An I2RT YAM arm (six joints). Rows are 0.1 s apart.
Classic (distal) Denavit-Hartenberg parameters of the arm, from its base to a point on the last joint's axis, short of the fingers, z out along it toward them. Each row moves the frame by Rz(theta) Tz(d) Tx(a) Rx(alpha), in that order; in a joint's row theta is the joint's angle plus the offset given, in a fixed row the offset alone. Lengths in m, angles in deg.
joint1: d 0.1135; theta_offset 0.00; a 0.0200; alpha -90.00
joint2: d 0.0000; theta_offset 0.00; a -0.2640; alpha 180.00
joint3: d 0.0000; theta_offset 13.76; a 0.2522; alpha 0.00
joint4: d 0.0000; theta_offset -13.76; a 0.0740; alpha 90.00
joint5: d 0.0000; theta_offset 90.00; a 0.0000; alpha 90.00
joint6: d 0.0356; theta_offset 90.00; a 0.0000; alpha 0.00
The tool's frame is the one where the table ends.
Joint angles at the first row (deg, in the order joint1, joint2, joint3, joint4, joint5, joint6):
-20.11 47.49 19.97 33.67 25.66 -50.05
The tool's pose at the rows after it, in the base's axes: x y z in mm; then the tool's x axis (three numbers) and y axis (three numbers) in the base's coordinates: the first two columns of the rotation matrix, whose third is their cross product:
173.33 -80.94 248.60 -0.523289 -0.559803 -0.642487 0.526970 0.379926 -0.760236
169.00 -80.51 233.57 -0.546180 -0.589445 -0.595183 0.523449 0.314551 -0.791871
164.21 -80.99 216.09 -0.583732 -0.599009 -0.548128 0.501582 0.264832 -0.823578
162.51 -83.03 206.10 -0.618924 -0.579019 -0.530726 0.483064 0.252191 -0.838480
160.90 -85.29 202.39 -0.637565 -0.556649 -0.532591 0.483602 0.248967 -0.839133
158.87 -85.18 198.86 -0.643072 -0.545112 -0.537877 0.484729 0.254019 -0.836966
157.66 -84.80 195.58 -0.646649 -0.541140 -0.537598 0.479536 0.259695 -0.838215
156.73 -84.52 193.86 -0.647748 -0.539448 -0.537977 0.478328 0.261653 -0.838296
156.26 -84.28 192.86 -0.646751 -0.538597 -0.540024 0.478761 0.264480 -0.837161
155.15 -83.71 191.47 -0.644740 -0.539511 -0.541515 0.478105 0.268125 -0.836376
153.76 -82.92 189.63 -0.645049 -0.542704 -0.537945 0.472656 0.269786 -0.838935
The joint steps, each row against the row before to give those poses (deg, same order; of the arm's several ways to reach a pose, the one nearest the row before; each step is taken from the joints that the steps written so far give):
0.00 0.80 -2.37 3.24 1.81 -2.63
-0.23 1.64 -4.37 8.70 0.59 -4.61
-0.58 2.47 -4.06 7.17 0.49 -3.66
-0.61 1.84 -1.47 1.93 1.05 -0.77
-0.71 0.54 -0.45 0.18 0.84 0.38
-0.14 -0.13 -0.70 -0.05 0.42 0.59
-0.04 0.05 -0.58 0.01 0.02 0.27
-0.03 -0.02 -0.38 0.16 0.00 0.12
0.01 0.00 -0.22 0.10 -0.03 0.20
0.00 -0.27 -0.39 0.00 -0.18 0.18
0.03 -0.34 -0.51 -0.02 -0.25 -0.14

